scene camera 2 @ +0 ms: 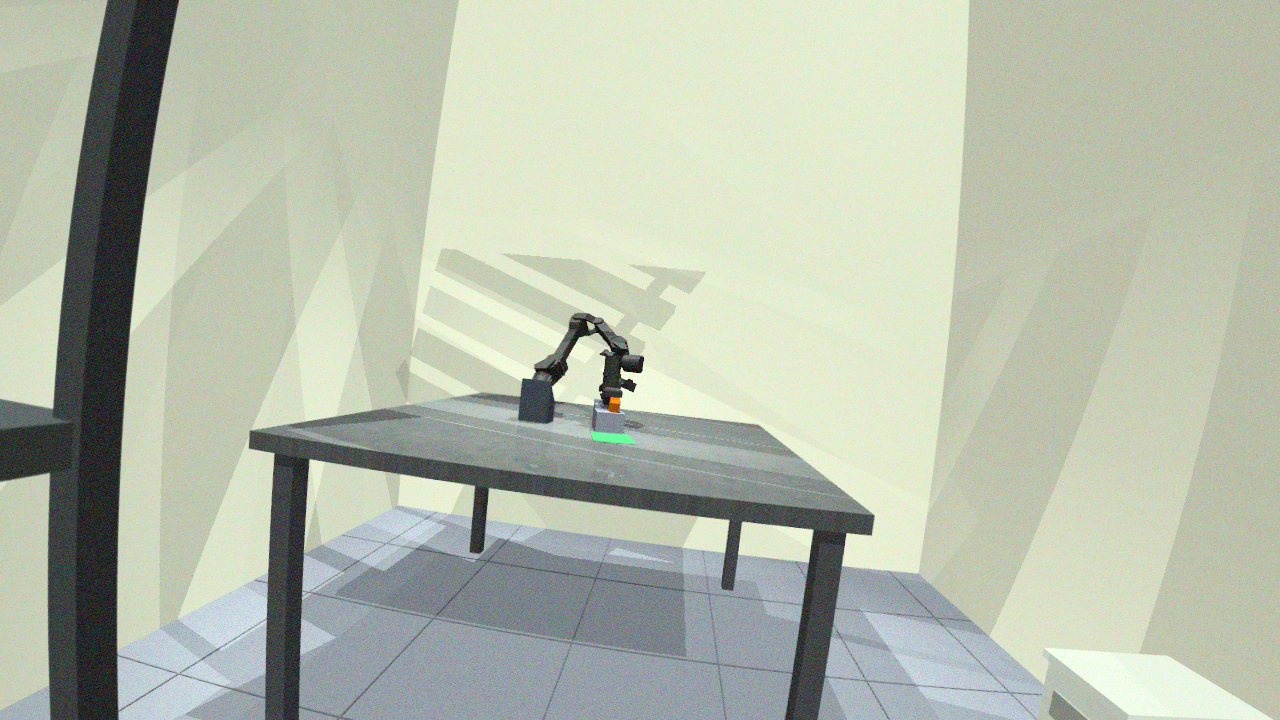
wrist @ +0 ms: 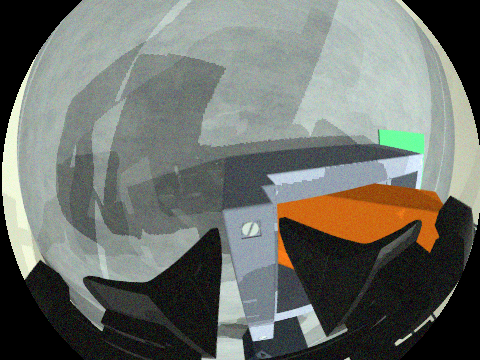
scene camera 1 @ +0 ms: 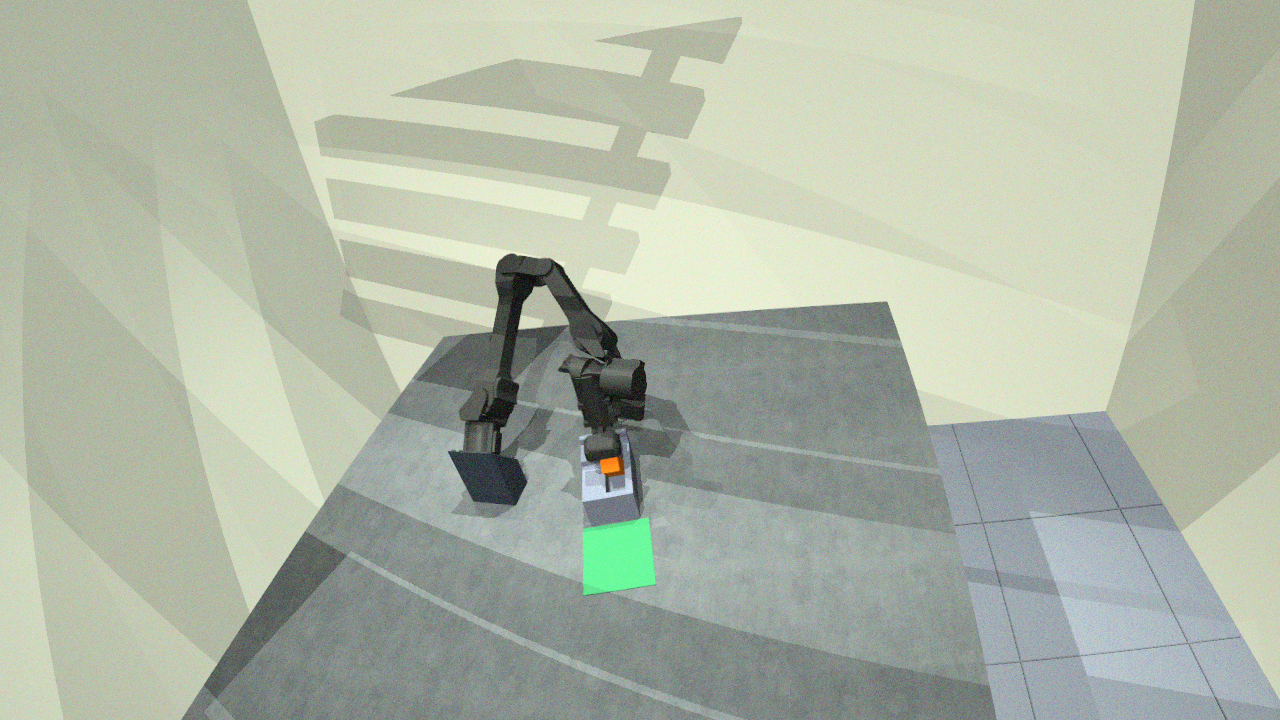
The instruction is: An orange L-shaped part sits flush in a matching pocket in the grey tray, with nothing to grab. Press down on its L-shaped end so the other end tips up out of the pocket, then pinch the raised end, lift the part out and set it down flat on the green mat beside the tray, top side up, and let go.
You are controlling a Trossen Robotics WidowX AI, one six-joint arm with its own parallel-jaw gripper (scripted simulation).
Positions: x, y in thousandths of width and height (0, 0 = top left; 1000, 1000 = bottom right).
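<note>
There is an orange L-shaped part (wrist: 761, 596) that I can see. I also see a green mat (scene camera 1: 484, 773), and the green mat appears again in the wrist view (wrist: 864, 396). As for my own gripper (scene camera 1: 478, 631), I see it in scene camera 2 (scene camera 2: 475, 577) and in the wrist view (wrist: 520, 640) too.
</note>
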